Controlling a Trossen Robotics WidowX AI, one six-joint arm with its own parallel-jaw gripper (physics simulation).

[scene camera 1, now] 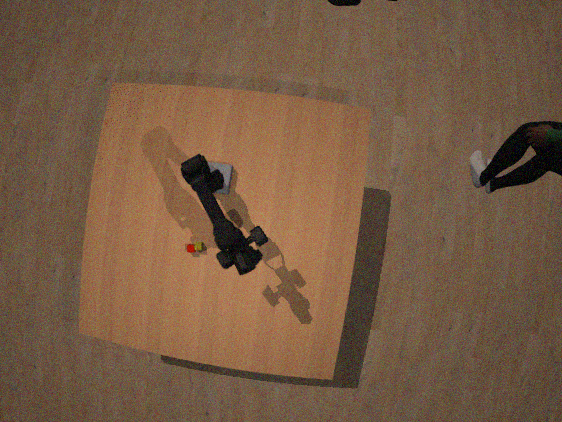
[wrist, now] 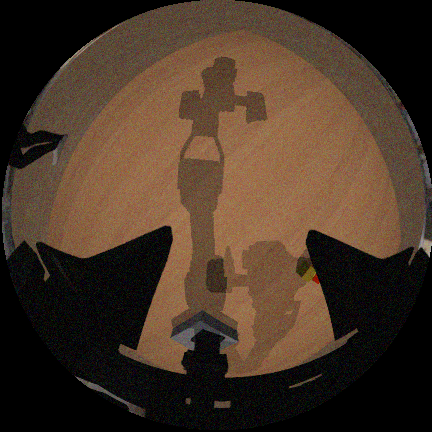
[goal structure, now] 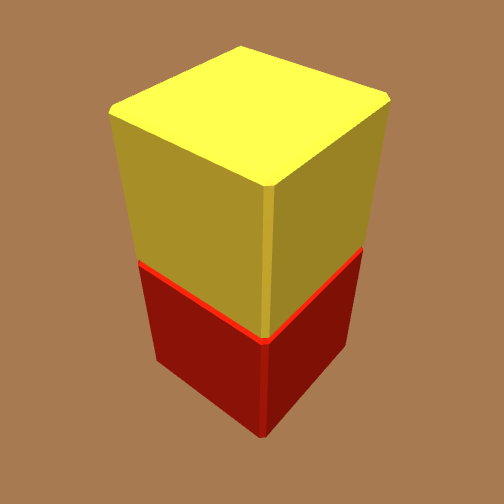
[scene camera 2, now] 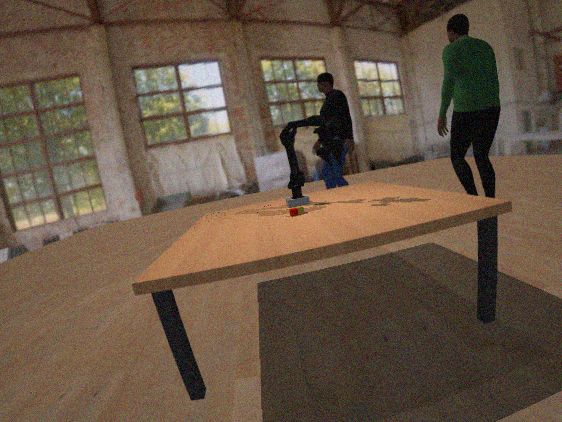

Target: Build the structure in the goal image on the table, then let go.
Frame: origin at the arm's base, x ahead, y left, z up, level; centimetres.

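Seen in the pictures: gripper, fingertip midpoint: (wrist: 243,235) (scene camera 2: 336,165); arm's base, link origin: (scene camera 1: 215,181) (wrist: 207,338) (scene camera 2: 297,197).
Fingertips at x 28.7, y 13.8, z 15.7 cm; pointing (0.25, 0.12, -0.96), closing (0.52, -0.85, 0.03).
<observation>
Pixels of each thing's top centre, then the offset from my fingertips to it. Level surfaces: height alone.
- red block, top centre: (wrist: 319,276) (scene camera 1: 190,248) (scene camera 2: 293,208) dy -26.6, dx -0.6, dz -16.7 cm
- yellow block, top centre: (wrist: 309,274) (scene camera 1: 198,246) (scene camera 2: 299,207) dy -23.1, dx -1.5, dz -16.7 cm
- wooden table, surface height: dz -20.0 cm
A red block (scene camera 1: 190,248) (scene camera 2: 293,212) (wrist: 316,279) and a yellow block (scene camera 1: 199,246) (scene camera 2: 300,211) (wrist: 308,273) sit side by side on the table, seemingly touching. In the wrist view the right finger hides most of the red block, and the yellow one shows beside that finger's inner edge. My gripper (wrist: 243,235) is open and empty, with its fingers wide apart. It hangs high above the table, to the right of the blocks in scene camera 1. In scene camera 2 its fingers are too dark to make out against the person behind.
The arm's grey base (scene camera 1: 226,178) (scene camera 2: 298,202) (wrist: 202,325) stands on the wooden table (scene camera 1: 300,175) (scene camera 2: 240,240) (wrist: 310,125), behind the blocks in scene camera 2. Arm shadows cross the tabletop. Two people, one in black (scene camera 2: 337,112) and one in green (scene camera 2: 472,75), stand beyond the table.
</observation>
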